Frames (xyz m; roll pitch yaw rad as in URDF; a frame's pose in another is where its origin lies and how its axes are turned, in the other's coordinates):
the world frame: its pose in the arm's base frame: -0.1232 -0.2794 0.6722 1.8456 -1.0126 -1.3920
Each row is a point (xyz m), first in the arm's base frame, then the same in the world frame.
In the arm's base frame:
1: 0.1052 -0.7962 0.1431
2: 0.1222 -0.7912 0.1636
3: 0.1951 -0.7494 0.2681
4: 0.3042 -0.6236 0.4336
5: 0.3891 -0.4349 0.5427
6: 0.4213 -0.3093 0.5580
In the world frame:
1: -0.1579 -0.7541 0.0746
2: -0.1415 -0.7469 0.0542
3: -0.0678 -0.6921 -0.0435
4: 0.0173 -0.5577 -0.2161
5: 0.0195 -0.3946 -0.3838
6: -0.0300 -0.3053 -0.4651

